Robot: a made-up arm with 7 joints.
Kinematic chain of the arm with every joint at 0, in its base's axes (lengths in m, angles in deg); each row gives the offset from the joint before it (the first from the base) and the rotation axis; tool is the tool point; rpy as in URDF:
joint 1: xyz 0 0 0.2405 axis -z
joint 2: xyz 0 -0.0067 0.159 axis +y
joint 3: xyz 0 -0.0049 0.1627 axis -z
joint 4: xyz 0 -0.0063 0.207 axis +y
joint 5: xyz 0 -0.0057 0.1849 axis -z
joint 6: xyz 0 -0.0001 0.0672 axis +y
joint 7: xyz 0 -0.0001 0.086 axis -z
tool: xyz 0 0 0 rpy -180 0 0
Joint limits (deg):
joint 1: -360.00..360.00
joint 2: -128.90..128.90
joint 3: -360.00..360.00
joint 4: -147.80..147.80
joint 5: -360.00..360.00
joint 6: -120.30..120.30
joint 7: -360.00..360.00
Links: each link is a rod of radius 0.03 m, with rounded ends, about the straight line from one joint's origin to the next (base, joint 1, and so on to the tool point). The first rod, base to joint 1, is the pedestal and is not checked.
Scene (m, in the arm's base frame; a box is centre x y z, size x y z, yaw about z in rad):
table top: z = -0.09
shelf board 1: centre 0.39 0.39 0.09 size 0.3 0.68 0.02 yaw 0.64
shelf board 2: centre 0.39 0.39 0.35 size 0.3 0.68 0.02 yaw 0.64
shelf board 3: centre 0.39 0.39 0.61 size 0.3 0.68 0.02 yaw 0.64
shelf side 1: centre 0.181 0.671 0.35 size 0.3 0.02 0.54 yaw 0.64
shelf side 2: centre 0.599 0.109 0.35 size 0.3 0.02 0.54 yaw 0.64
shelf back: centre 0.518 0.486 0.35 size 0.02 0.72 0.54 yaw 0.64
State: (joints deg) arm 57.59 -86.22 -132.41 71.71 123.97 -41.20 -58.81
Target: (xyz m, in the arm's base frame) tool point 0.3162 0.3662 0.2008
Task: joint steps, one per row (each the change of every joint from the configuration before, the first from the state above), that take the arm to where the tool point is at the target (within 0.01 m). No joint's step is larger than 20 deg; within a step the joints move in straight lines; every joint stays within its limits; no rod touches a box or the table.
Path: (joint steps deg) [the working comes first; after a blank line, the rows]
Joints at the target: 149.29 -127.01 -149.13 -53.03 81.24 -120.30 -58.81
Straight joint move there: touches shelf board 1, shelf side 1.

1: 2.66 -4.74 5.13 -17.83 2.59 1.24 0.96
2: 2.67 -4.74 5.12 -17.82 2.58 1.25 0.96
3: 2.66 -4.75 5.13 -17.83 2.59 1.24 0.96
4: 2.67 -4.74 5.13 -17.83 2.58 1.25 0.97
5: 2.66 -4.74 5.13 -17.82 2.59 1.24 0.96
6: 2.67 -4.74 5.12 -17.83 2.59 1.24 0.96
7: 2.66 -4.75 5.13 -17.83 2.58 1.25 0.96
8: 2.67 -4.74 5.13 -17.83 2.59 1.24 0.96
9: 2.66 -4.74 5.13 -17.82 2.59 1.24 0.96
10: 13.55 0.38 -12.58 7.14 -13.21 -18.05 -1.73
11: 13.54 0.37 -12.57 7.14 -13.20 -18.06 -1.73
12: 13.54 0.38 -12.57 7.14 -13.20 -18.06 -1.73
13: 13.55 0.38 -12.57 7.14 -13.20 -18.06 -1.73
14: 13.54 0.38 -12.58 7.14 -13.20 -18.06 -1.73

